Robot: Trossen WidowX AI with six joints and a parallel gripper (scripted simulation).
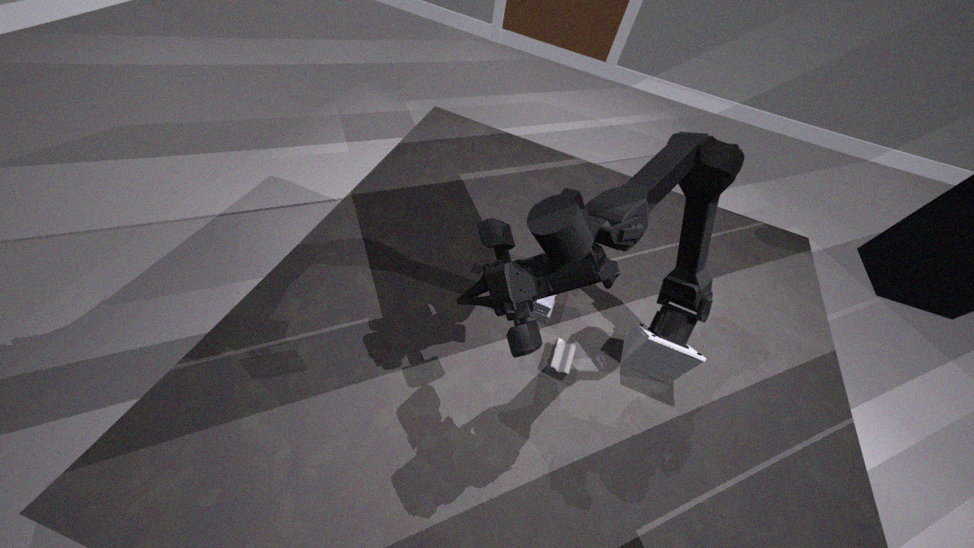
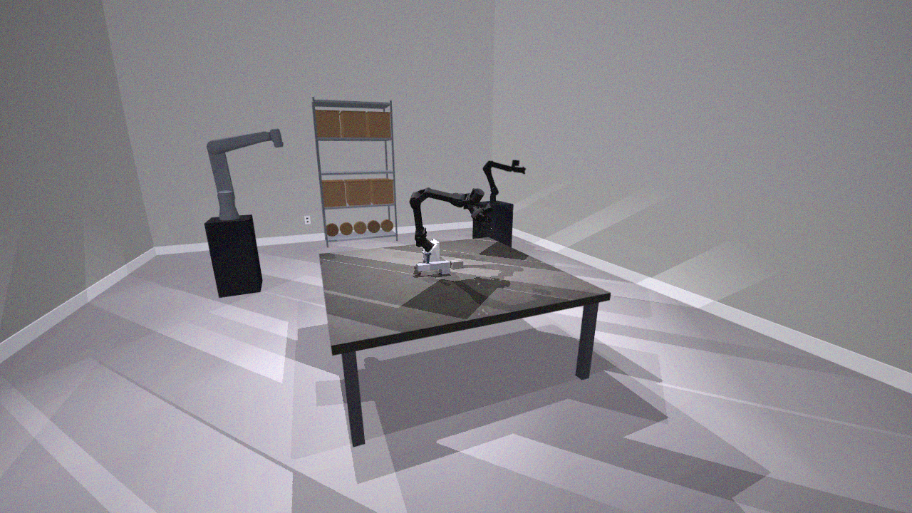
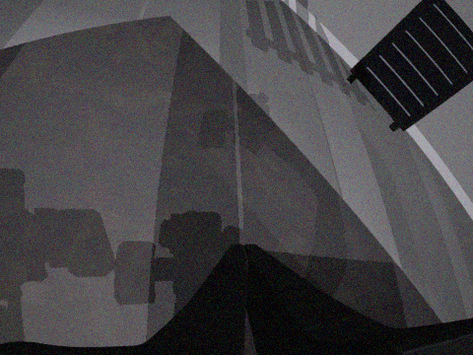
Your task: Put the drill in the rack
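Right now the blue key is 15 cm behind my gripper tip, 30 cm to the right of it and 17 cm below it. From my gripper tip the other things lie so: drill (15 cm behind, 25 cm to the right, 21 cm below); rack (21 cm behind, 10 cm to the right, 24 cm below).
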